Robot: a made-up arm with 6 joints.
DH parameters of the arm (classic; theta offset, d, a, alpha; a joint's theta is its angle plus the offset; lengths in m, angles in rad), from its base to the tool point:
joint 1: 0 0.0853 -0.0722 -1.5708
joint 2: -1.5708 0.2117 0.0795 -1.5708
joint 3: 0 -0.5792 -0.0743 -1.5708
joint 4: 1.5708 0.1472 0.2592 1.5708
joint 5: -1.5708 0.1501 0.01 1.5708
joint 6: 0 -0.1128 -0.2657 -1.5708
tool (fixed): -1.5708 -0.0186 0 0
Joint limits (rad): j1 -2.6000..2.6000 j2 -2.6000..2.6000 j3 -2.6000..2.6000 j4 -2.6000..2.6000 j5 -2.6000..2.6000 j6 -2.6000..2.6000
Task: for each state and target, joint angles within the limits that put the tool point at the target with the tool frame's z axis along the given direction. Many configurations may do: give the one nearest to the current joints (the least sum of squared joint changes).
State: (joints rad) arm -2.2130 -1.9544 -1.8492 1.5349 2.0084 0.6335
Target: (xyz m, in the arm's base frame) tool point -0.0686 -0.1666 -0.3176 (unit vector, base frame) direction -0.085 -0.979 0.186
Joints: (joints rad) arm -2.1572 -2.4844 -1.2972 1.9599 2.6000 1.1333
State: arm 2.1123 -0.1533 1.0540 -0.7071 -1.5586 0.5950
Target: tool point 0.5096 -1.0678 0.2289 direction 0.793 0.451 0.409
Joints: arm 2.1412 0.1232 1.1373 0.0105 -1.3498 0.0904
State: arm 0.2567 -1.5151 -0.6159 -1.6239 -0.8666 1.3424
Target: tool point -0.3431 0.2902 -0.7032 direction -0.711 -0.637 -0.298
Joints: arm 0.0811 -1.6122 -0.6529 -1.2879 -0.3383 1.7542
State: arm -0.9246 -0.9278 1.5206 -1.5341 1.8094 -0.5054
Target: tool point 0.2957 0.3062 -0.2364 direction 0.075 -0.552 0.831
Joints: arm -1.0094 -1.1719 1.9098 -1.8620 1.6830 -0.5630
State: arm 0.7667 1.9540 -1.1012 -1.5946 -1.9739 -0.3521
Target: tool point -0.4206 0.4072 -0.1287 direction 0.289 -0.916 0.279
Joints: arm 1.4902 2.6000 -0.8390 -1.4413 -1.2406 -1.0259
